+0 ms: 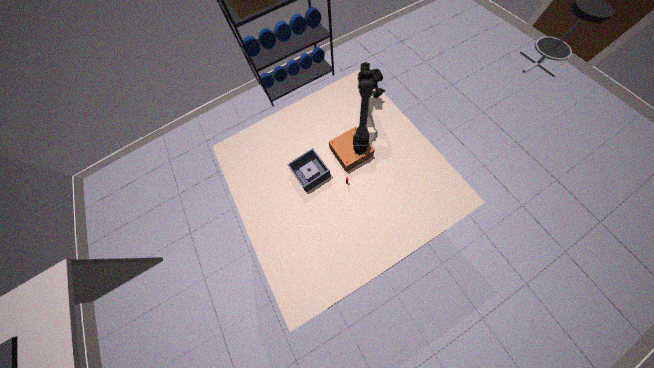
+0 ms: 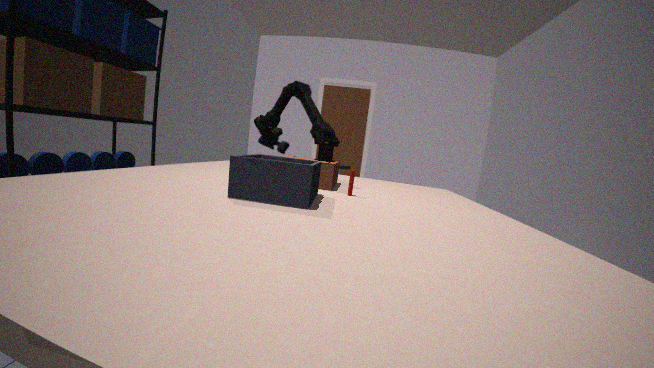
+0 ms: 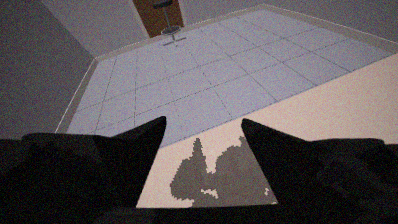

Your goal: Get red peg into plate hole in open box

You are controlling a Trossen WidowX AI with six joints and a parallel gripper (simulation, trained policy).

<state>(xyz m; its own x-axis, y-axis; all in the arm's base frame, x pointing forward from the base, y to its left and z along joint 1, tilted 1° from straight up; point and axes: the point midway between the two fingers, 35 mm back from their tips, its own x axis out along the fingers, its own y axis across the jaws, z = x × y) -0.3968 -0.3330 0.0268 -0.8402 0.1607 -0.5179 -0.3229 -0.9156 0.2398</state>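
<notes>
Now: the red peg 60 cm ahead of my gripper tip, 44 cm to the left of it and 5 cm below it. Round my gripper tip: dark box (76 cm ahead, 26 cm to the left, 6 cm below); light plate (76 cm ahead, 26 cm to the left, 5 cm below).
</notes>
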